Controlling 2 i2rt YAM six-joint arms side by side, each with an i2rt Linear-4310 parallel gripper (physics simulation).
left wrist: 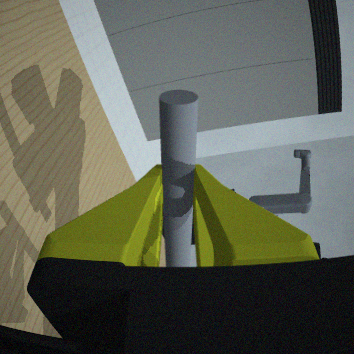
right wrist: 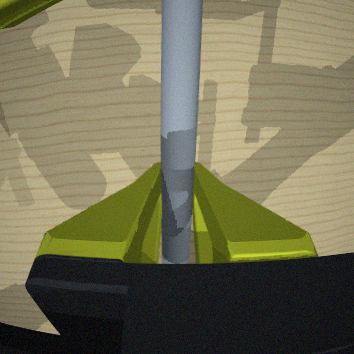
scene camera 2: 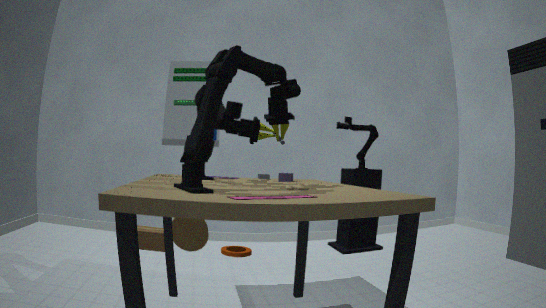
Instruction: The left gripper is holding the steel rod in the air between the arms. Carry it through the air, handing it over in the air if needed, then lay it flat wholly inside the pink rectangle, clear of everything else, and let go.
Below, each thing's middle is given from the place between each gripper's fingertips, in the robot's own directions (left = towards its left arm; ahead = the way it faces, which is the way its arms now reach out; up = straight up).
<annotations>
The grey steel rod [left wrist: 177, 108] is 4 cm to the left of my right hand and 2 cm above it.
Now: the grey steel rod 1 cm behind my left hand, 6 cm to the right of it and 2 cm below it.
</annotations>
